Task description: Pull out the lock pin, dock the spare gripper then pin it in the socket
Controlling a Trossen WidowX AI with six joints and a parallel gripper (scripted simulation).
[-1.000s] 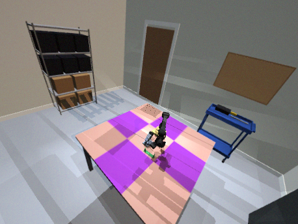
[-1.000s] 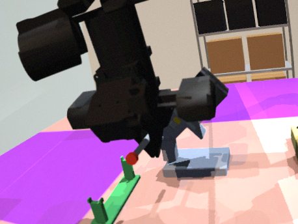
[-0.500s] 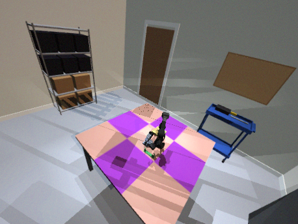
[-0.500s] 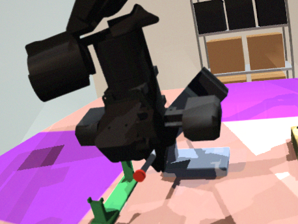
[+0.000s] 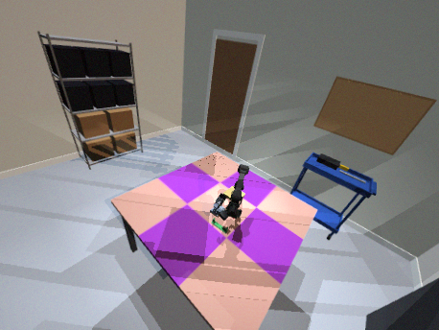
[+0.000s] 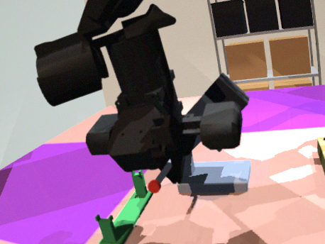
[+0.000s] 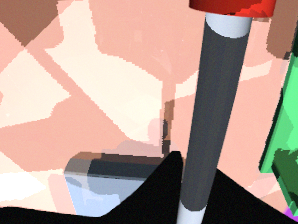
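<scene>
The mount lies 100 mm to the right of my gripper tip. Round my gripper tip: spare gripper: 30 mm behind, 100 mm to the right, 60 mm above; green cradle: 80 mm ahead, 20 mm to the left, 30 mm below.
</scene>
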